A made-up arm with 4 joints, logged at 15 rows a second.
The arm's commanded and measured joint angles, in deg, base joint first. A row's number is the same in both.
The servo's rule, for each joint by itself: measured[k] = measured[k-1] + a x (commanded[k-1-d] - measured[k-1]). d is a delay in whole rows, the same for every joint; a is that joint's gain. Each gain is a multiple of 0.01, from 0.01 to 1. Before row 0 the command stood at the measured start. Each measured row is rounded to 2 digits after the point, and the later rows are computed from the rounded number. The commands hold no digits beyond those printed.
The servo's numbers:
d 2
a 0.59 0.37 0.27 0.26
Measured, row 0:
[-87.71, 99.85, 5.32, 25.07]
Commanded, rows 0 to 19:
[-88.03, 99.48, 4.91, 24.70]
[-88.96, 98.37, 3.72, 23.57]
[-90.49, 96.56, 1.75, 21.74]
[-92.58, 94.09, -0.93, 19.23]
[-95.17, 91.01, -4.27, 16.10]
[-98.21, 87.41, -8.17, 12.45]
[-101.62, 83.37, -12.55, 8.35]
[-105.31, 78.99, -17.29, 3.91]
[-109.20, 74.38, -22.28, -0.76]
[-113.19, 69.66, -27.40, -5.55]
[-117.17, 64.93, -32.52, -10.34]
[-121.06, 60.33, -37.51, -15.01]
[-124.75, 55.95, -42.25, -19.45]
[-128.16, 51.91, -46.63, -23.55]
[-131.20, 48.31, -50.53, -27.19]
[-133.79, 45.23, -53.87, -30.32]
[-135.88, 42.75, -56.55, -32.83]
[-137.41, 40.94, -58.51, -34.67]
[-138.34, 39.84, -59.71, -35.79]
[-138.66, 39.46, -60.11, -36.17]
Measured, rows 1 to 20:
[-87.71, 99.85, 5.32, 25.07]
[-87.71, 99.85, 5.32, 25.07]
[-87.90, 99.71, 5.21, 24.97]
[-88.53, 99.21, 4.81, 24.61]
[-89.69, 98.23, 3.98, 23.86]
[-91.40, 96.70, 2.65, 22.66]
[-93.62, 94.59, 0.78, 20.95]
[-96.33, 91.93, -1.64, 18.74]
[-99.45, 88.76, -4.59, 16.04]
[-102.91, 85.15, -8.02, 12.89]
[-106.62, 81.17, -11.87, 9.34]
[-110.50, 76.91, -16.06, 5.47]
[-114.44, 72.48, -20.50, 1.36]
[-118.35, 67.98, -25.09, -2.90]
[-122.13, 63.53, -29.72, -7.20]
[-125.69, 59.23, -34.29, -11.45]
[-128.94, 55.19, -38.67, -15.54]
[-131.80, 51.50, -42.77, -19.38]
[-134.21, 48.26, -46.49, -22.88]
[-136.10, 45.55, -49.74, -25.95]

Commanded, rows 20 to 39:
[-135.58, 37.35, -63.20, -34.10]
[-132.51, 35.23, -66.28, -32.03]
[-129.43, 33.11, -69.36, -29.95]
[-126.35, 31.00, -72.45, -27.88]
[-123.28, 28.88, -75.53, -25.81]
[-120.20, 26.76, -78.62, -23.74]
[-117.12, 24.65, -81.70, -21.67]
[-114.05, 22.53, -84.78, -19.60]
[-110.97, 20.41, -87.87, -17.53]
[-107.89, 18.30, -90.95, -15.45]
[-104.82, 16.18, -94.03, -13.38]
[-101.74, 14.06, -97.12, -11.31]
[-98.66, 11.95, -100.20, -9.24]
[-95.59, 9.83, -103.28, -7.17]
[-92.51, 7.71, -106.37, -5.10]
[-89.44, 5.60, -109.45, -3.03]
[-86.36, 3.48, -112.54, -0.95]
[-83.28, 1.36, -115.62, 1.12]
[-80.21, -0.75, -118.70, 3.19]
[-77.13, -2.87, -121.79, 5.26]
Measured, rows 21 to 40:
[-137.42, 43.44, -52.43, -28.51]
[-138.15, 41.97, -54.50, -30.50]
[-136.63, 40.26, -56.85, -31.44]
[-134.20, 38.40, -59.40, -31.59]
[-131.39, 36.44, -62.09, -31.16]
[-128.42, 34.43, -64.89, -30.31]
[-125.39, 32.38, -67.76, -29.14]
[-122.33, 30.30, -70.69, -27.74]
[-119.26, 28.21, -73.66, -26.16]
[-116.19, 26.11, -76.66, -24.45]
[-113.11, 24.00, -79.69, -22.65]
[-110.03, 21.89, -82.73, -20.78]
[-106.96, 19.78, -85.78, -18.86]
[-103.88, 17.66, -88.84, -16.90]
[-100.80, 15.55, -91.91, -14.91]
[-97.73, 13.43, -94.98, -12.90]
[-94.65, 11.31, -98.06, -10.87]
[-91.58, 9.20, -101.14, -8.83]
[-88.50, 7.08, -104.22, -6.78]
[-85.42, 4.96, -107.30, -4.73]

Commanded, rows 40 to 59:
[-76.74, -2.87, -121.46, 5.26]
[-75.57, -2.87, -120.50, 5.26]
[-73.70, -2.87, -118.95, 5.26]
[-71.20, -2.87, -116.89, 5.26]
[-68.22, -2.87, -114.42, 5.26]
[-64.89, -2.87, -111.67, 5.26]
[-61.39, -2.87, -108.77, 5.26]
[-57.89, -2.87, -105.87, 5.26]
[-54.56, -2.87, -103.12, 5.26]
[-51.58, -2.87, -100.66, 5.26]
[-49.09, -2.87, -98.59, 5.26]
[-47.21, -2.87, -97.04, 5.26]
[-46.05, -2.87, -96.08, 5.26]
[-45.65, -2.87, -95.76, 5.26]
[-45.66, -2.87, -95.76, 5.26]
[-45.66, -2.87, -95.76, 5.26]
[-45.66, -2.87, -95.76, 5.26]
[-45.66, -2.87, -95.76, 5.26]
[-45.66, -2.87, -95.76, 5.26]
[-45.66, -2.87, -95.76, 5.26]
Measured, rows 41 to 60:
[-82.35, 2.85, -110.38, -2.67]
[-79.27, 0.73, -113.46, -0.61]
[-77.78, -0.60, -115.62, 0.92]
[-76.48, -1.44, -116.94, 2.05]
[-74.84, -1.97, -117.48, 2.88]
[-72.69, -2.30, -117.32, 3.50]
[-70.05, -2.51, -116.54, 3.96]
[-67.01, -2.64, -115.23, 4.30]
[-63.69, -2.73, -113.49, 4.55]
[-60.27, -2.78, -111.43, 4.73]
[-56.90, -2.81, -109.19, 4.87]
[-53.76, -2.83, -106.89, 4.97]
[-51.00, -2.84, -104.65, 5.05]
[-48.76, -2.85, -102.60, 5.10]
[-47.16, -2.86, -100.84, 5.14]
[-46.27, -2.86, -99.47, 5.17]
[-45.91, -2.86, -98.47, 5.19]
[-45.76, -2.86, -97.74, 5.21]
[-45.70, -2.86, -97.21, 5.22]
[-45.68, -2.86, -96.82, 5.23]

